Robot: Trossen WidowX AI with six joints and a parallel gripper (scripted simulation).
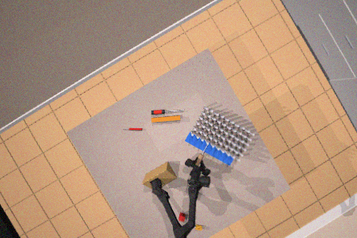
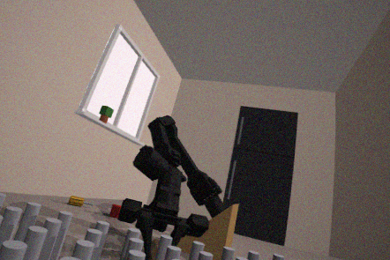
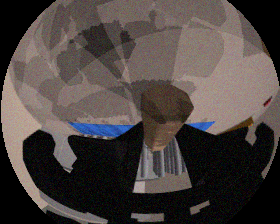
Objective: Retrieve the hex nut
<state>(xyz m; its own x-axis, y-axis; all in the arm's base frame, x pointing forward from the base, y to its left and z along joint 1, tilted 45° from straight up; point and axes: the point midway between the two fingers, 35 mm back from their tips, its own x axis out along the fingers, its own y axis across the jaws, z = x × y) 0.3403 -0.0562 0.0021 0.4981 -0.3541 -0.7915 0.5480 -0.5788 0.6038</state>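
My gripper tip is now 11 cm short of the blue taped strip, 3 cm above it and 2 cm to the right of it. The rest, counted from my gripper tip: hook tool (8 cm ahead, 5 cm to the left); then red cube (35 cm to the right, 33 cm behind, 1 cm below); then orange bar (39 cm to the left, 9 cm behind, 1 cm below).
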